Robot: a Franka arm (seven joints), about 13 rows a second.
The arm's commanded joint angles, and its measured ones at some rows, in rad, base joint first. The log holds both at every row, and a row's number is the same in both.
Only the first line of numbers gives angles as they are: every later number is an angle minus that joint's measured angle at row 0.
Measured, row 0: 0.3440 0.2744 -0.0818 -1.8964 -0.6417 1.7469 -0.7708
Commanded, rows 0 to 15: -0.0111 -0.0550 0.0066 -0.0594 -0.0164 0.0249 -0.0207; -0.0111 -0.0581 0.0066 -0.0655 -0.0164 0.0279 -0.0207; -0.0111 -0.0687 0.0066 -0.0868 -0.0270 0.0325 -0.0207; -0.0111 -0.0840 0.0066 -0.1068 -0.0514 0.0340 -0.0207; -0.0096 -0.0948 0.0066 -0.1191 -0.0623 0.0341 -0.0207; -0.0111 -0.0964 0.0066 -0.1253 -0.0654 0.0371 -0.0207; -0.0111 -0.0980 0.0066 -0.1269 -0.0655 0.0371 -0.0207; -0.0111 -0.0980 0.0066 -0.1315 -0.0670 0.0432 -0.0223; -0.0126 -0.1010 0.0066 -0.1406 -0.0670 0.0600 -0.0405; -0.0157 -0.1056 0.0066 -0.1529 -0.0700 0.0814 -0.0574; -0.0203 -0.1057 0.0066 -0.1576 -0.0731 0.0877 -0.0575; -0.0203 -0.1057 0.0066 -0.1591 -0.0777 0.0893 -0.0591; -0.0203 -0.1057 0.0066 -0.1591 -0.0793 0.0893 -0.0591; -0.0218 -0.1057 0.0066 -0.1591 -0.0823 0.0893 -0.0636; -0.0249 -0.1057 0.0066 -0.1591 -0.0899 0.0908 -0.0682; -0.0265 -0.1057 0.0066 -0.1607 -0.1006 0.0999 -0.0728
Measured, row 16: -0.0072 -0.0691 -0.0030 -0.1193 -0.0706 0.0657 -0.0511
